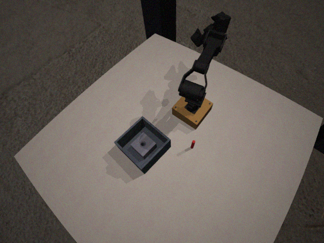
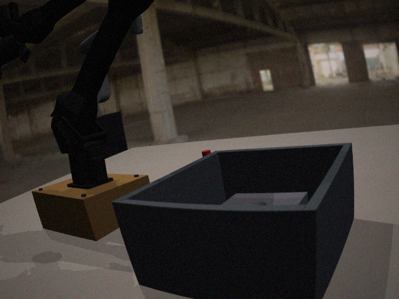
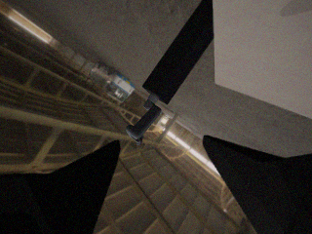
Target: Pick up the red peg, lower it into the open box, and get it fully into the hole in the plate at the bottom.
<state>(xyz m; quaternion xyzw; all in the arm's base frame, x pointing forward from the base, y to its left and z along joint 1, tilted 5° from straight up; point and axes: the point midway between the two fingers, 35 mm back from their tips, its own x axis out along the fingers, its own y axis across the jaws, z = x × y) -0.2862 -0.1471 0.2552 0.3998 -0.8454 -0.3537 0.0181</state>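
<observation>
Right now my gripper tip is 47 cm short of the red peg, 27 cm to the right of it and 29 cm above it. Also, from my gripper tip: dark blue box (62 cm ahead, 8 cm to the left, 31 cm below); grey plate (62 cm ahead, 8 cm to the left, 29 cm below).
</observation>
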